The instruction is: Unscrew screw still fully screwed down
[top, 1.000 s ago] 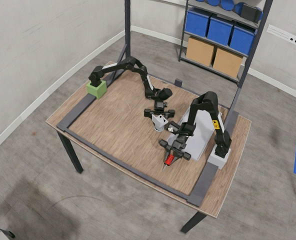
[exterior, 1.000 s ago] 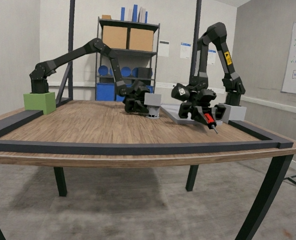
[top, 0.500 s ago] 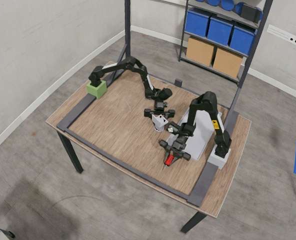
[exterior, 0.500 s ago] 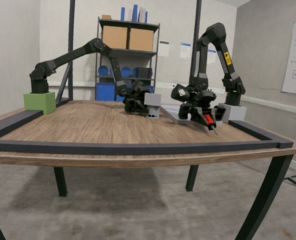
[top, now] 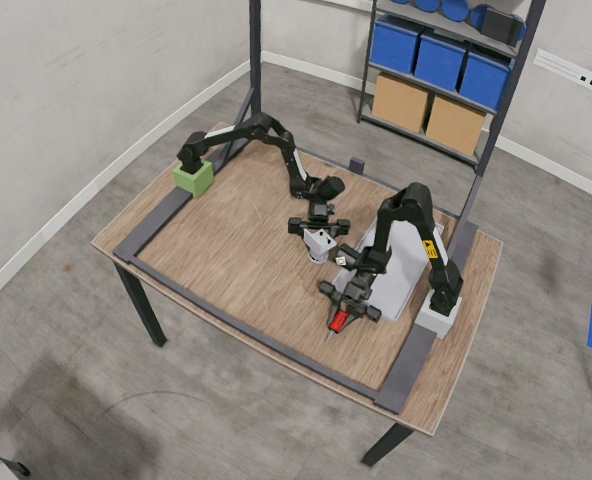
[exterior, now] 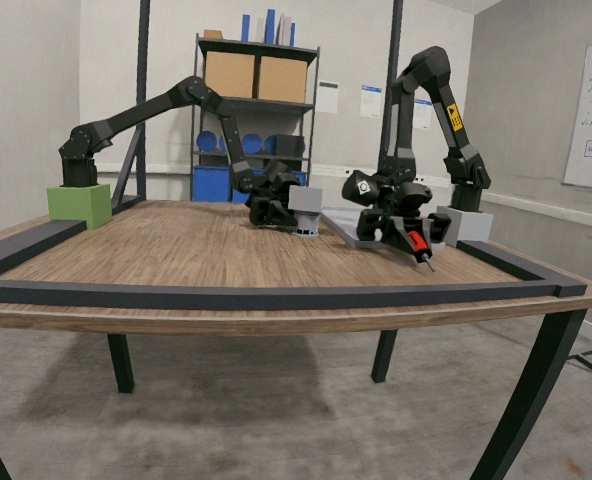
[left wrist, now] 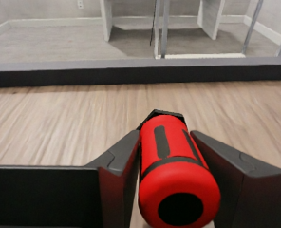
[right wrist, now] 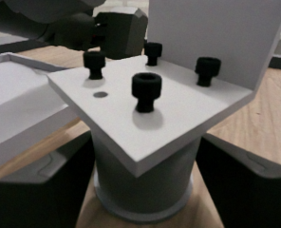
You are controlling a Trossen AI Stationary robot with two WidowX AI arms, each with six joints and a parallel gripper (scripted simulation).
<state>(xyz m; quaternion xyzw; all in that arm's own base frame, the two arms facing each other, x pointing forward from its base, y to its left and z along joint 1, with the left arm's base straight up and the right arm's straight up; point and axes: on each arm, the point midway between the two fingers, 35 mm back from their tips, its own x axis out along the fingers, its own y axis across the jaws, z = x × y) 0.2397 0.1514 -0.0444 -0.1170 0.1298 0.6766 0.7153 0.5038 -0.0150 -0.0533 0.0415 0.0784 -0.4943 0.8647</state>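
Observation:
My left hand is 17 cm past the grey bracket, 18 cm to the left of it and 3 cm below it. From my left hand the other things lie so: grey joint module (17 cm behind, 18 cm to the right, 1 cm below); then dark frame rail (17 cm ahead, 22 cm to the right, 3 cm below); then red screwdriver (3 cm ahead, 1 cm below).
Now: the grey joint module 2 cm to the left of my right hand and 2 cm ahead of it. Also, from my right hand: grey bracket 4 cm above, 2 cm to the left, 2 cm ahead; then red screwdriver 22 cm ahead, 20 cm to the left; then shallow grey tray 21 cm to the left, 10 cm behind, 3 cm below.

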